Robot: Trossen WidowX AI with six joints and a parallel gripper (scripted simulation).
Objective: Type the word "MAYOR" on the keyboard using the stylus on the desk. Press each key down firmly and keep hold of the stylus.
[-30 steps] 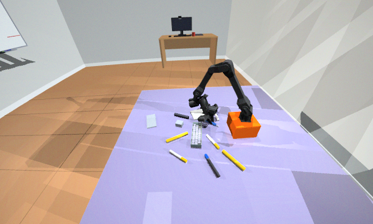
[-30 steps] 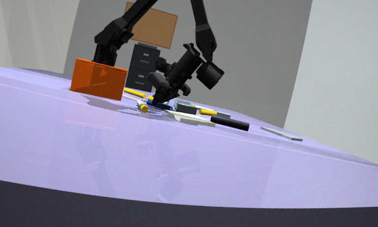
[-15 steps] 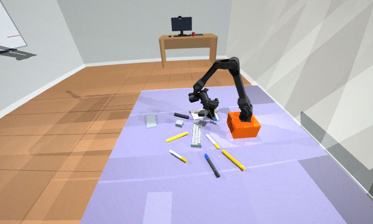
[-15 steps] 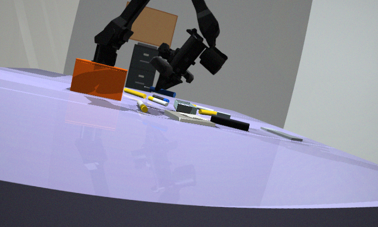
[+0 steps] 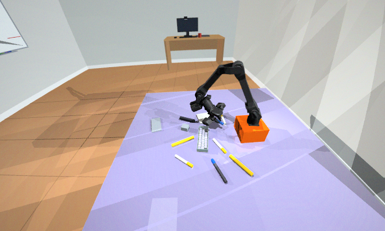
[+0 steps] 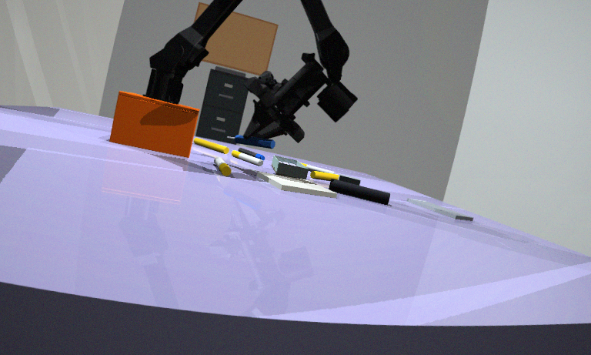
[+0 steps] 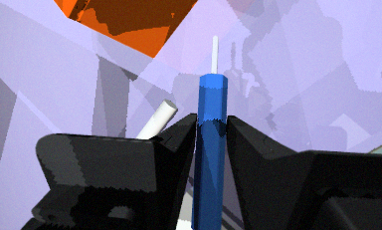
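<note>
Right now the stylus is 10 mm to the left of my gripper tip and 10 mm behind it. From my gripper tip the other things lie so: white pad 100 mm to the right, 100 mm ahead, 50 mm below; then small grey block 240 mm ahead, 40 mm below, 30 mm to the left; then black cylinder 240 mm ahead, 60 mm to the right, 50 mm below.
</note>
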